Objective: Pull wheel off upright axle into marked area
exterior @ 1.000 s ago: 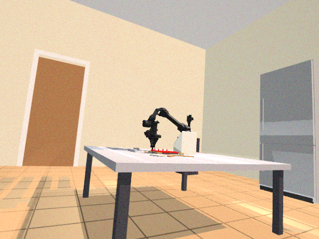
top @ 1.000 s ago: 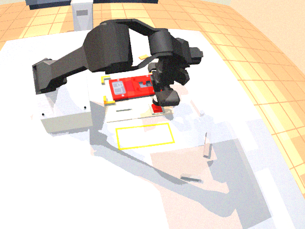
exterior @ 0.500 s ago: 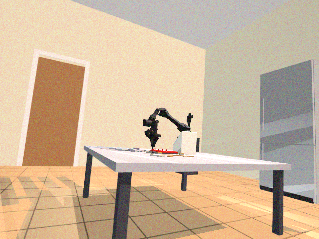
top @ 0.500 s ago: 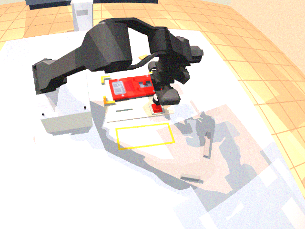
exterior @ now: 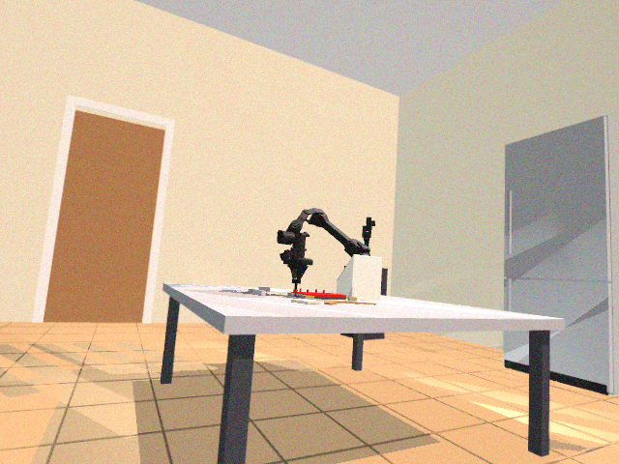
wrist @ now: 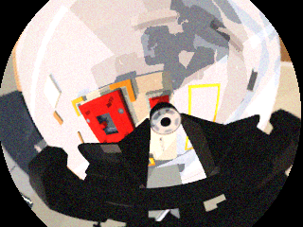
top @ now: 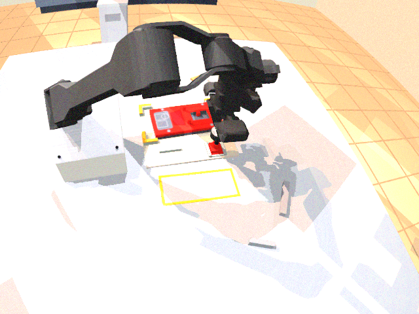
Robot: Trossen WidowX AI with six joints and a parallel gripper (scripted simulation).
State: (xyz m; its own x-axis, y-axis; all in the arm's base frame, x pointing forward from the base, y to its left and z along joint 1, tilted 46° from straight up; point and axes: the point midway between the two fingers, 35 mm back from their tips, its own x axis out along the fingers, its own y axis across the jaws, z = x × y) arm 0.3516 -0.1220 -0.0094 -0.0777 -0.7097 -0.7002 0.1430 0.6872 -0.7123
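Now: gripper tip 30 mm above the black upright axle. The rest, counted from my gripper tip: wheel right at my gripper tip; grey bar 200 mm to the right, 110 mm ahead, 60 mm below; white fixture board 100 mm to the left, 50 mm below, 50 mm behind.
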